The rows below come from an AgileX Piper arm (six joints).
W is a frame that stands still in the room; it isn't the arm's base.
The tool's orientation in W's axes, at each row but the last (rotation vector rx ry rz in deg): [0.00, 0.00, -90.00]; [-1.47, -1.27, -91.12]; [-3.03, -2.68, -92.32]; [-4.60, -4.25, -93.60]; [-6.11, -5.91, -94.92]
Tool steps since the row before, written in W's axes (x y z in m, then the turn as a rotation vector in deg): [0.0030, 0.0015, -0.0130, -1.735, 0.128, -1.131]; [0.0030, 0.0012, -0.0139, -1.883, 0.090, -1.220]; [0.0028, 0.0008, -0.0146, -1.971, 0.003, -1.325]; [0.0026, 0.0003, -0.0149, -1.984, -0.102, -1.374]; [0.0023, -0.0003, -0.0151, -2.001, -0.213, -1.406]
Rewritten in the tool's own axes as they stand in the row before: [-0.0015, 0.0030, -0.0130, -0.128, -1.735, -1.131]; [-0.0017, 0.0030, -0.0138, -0.090, -1.882, -1.221]; [-0.0018, 0.0028, -0.0145, -0.006, -1.966, -1.332]; [-0.0019, 0.0026, -0.0148, 0.094, -1.972, -1.391]; [-0.0019, 0.0023, -0.0150, 0.201, -1.980, -1.438]
